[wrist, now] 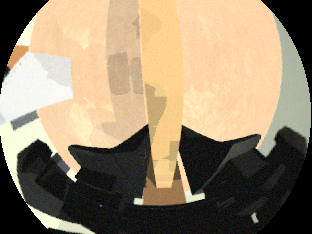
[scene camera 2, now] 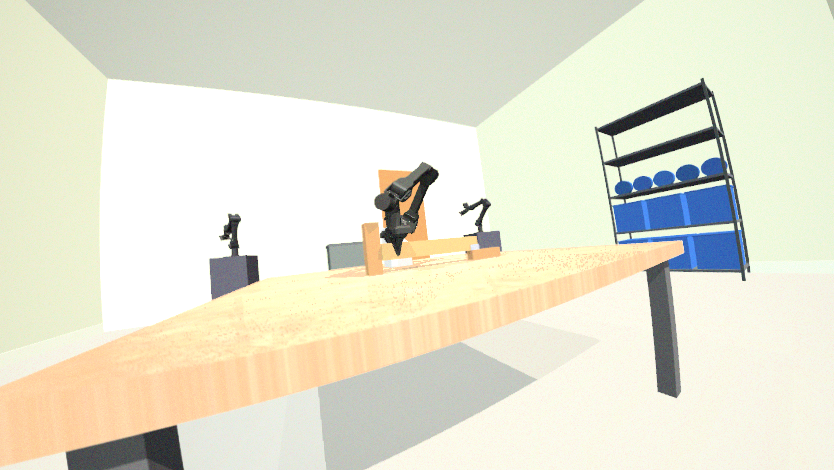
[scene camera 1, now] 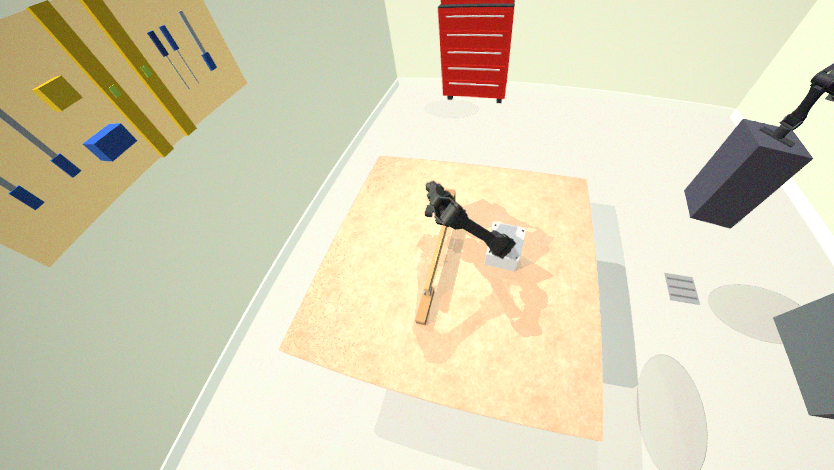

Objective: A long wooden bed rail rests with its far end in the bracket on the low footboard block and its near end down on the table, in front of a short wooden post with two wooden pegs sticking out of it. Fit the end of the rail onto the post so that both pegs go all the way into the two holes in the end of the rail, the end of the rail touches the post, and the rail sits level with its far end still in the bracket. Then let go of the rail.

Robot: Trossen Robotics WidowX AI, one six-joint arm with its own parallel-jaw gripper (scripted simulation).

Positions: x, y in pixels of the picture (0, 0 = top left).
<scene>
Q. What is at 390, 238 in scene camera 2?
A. My gripper.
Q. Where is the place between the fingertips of my gripper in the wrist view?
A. At 162, 125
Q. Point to a wooden rail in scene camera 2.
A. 410, 249
</scene>
